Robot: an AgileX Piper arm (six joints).
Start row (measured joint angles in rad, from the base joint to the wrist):
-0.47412, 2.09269, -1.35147, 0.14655, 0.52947, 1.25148
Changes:
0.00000, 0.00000, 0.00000, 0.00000, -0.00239, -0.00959
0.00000, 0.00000, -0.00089, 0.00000, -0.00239, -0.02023
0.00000, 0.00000, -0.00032, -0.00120, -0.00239, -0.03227
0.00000, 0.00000, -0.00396, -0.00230, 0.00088, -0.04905
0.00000, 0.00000, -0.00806, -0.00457, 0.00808, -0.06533
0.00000, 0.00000, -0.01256, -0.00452, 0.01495, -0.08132
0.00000, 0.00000, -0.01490, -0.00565, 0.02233, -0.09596
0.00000, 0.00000, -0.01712, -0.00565, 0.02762, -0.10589
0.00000, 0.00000, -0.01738, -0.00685, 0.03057, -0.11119
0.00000, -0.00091, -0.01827, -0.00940, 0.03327, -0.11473
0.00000, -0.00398, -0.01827, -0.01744, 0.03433, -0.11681
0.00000, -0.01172, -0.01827, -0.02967, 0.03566, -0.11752
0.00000, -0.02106, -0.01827, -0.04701, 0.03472, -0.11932
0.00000, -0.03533, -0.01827, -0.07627, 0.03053, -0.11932
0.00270, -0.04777, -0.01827, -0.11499, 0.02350, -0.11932
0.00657, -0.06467, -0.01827, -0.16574, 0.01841, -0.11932
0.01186, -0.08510, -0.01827, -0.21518, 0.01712, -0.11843
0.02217, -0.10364, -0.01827, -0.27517, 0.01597, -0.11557
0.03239, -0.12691, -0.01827, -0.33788, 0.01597, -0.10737
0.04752, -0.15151, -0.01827, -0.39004, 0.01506, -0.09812
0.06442, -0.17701, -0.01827, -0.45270, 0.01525, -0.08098
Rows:
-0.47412, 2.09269, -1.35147, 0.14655, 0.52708, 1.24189
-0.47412, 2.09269, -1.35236, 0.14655, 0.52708, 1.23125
-0.47412, 2.09269, -1.35179, 0.14535, 0.52708, 1.21921
-0.47412, 2.09269, -1.35543, 0.14425, 0.53035, 1.20243
-0.47412, 2.09269, -1.35953, 0.14198, 0.53755, 1.18615
-0.47412, 2.09269, -1.36403, 0.14203, 0.54442, 1.17016
-0.47412, 2.09269, -1.36637, 0.14090, 0.55180, 1.15552
-0.47412, 2.09269, -1.36859, 0.14090, 0.55709, 1.14559
-0.47412, 2.09269, -1.36885, 0.13970, 0.56004, 1.14029
-0.47412, 2.09178, -1.36974, 0.13715, 0.56274, 1.13675
-0.47412, 2.08871, -1.36974, 0.12911, 0.56380, 1.13467
-0.47412, 2.08097, -1.36974, 0.11688, 0.56513, 1.13396
-0.47412, 2.07163, -1.36974, 0.09954, 0.56419, 1.13216
-0.47412, 2.05736, -1.36974, 0.07028, 0.56000, 1.13216
-0.47142, 2.04492, -1.36974, 0.03156, 0.55297, 1.13216
-0.46755, 2.02802, -1.36974, -0.01919, 0.54788, 1.13216
-0.46226, 2.00759, -1.36974, -0.06863, 0.54659, 1.13305
-0.45195, 1.98905, -1.36974, -0.12862, 0.54544, 1.13591
-0.44173, 1.96578, -1.36974, -0.19133, 0.54544, 1.14411
-0.42660, 1.94118, -1.36974, -0.24349, 0.54453, 1.15336
-0.40970, 1.91568, -1.36974, -0.30615, 0.54472, 1.17050

